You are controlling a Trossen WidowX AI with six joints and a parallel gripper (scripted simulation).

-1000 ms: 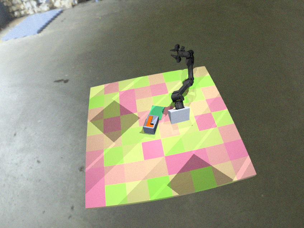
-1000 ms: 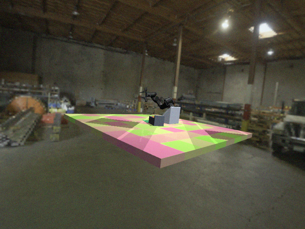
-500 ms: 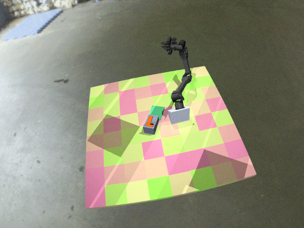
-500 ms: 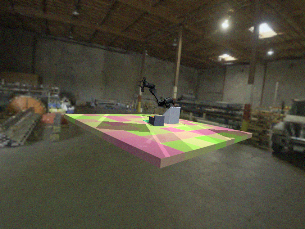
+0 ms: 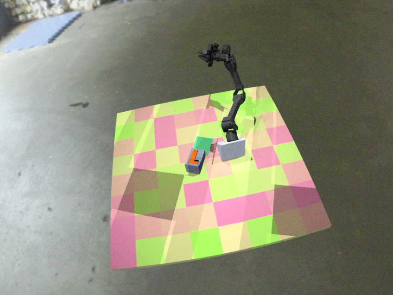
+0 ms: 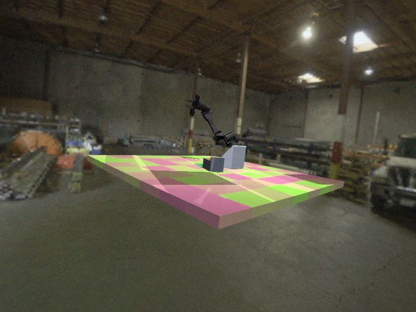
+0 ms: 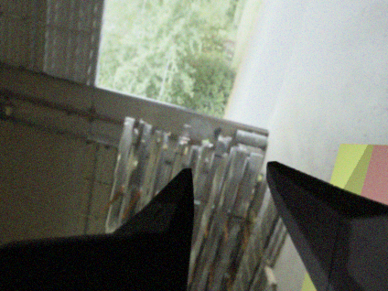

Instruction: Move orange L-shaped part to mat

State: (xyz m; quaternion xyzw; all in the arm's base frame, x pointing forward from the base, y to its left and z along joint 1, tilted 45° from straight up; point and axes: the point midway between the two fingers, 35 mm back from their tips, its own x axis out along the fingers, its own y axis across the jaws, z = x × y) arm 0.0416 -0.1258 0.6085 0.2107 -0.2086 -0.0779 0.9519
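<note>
My gripper tip is 550 mm to the right of the orange L-shaped part, 430 mm above it and 200 mm short of it. From my gripper tip the other things lie so: green mat: 490 mm below, 400 mm to the left, 120 mm ahead.
</note>
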